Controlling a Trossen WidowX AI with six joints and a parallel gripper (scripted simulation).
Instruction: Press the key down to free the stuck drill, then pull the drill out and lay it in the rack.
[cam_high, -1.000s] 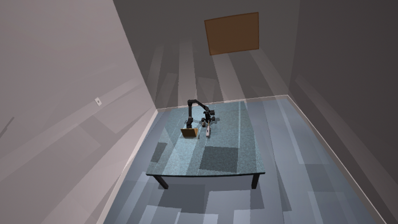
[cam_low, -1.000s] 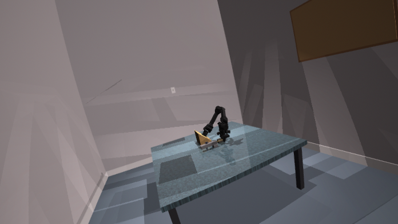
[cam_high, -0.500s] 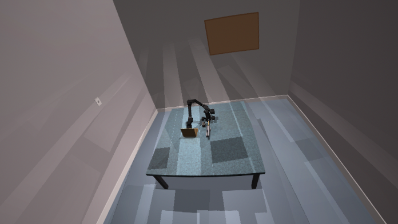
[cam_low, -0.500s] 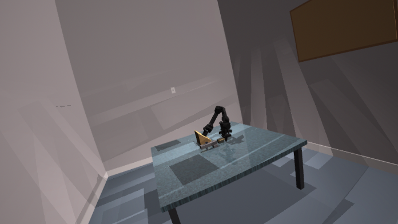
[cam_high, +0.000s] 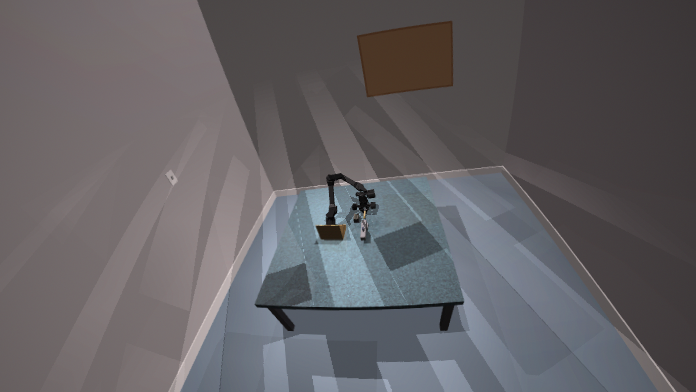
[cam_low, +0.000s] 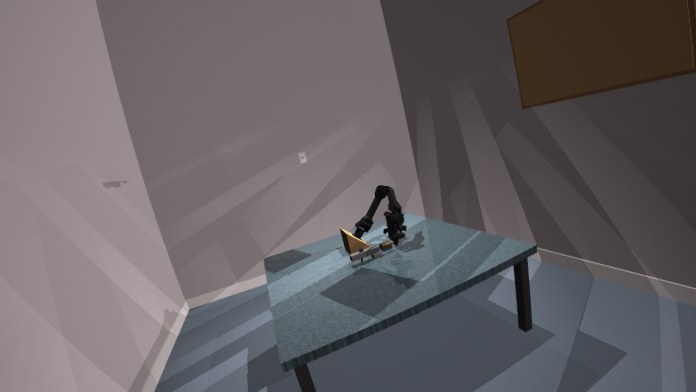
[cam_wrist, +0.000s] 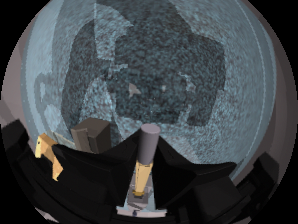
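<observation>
Right now my gripper tip is 4 cm to the left of the drill and 3 cm below it. Also, from my gripper tip: grey holder block (1 cm ahead, 21 cm to the right, 2 cm above); grey-brown block (7 cm behind, 4 cm to the right); blue key (1 cm ahead, 23 cm to the right, 3 cm above).
</observation>
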